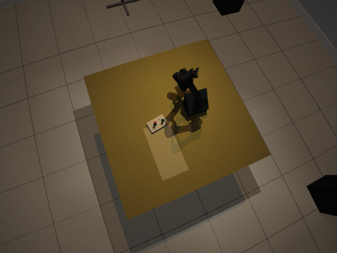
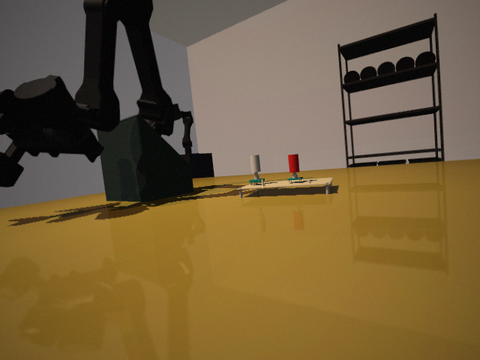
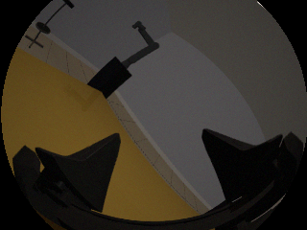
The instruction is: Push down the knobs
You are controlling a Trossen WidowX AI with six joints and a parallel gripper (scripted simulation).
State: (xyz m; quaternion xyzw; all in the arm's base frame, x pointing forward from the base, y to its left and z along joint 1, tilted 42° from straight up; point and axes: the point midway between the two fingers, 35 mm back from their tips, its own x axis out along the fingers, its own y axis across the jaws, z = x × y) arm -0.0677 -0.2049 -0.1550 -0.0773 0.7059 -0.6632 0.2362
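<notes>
Right now the white knob is 41 cm ahead of my gripper tip, 30 cm to the left of it and 11 cm below it. From my gripper tip the other things lie so: red knob (49 cm ahead, 31 cm to the left, 12 cm below).
</notes>
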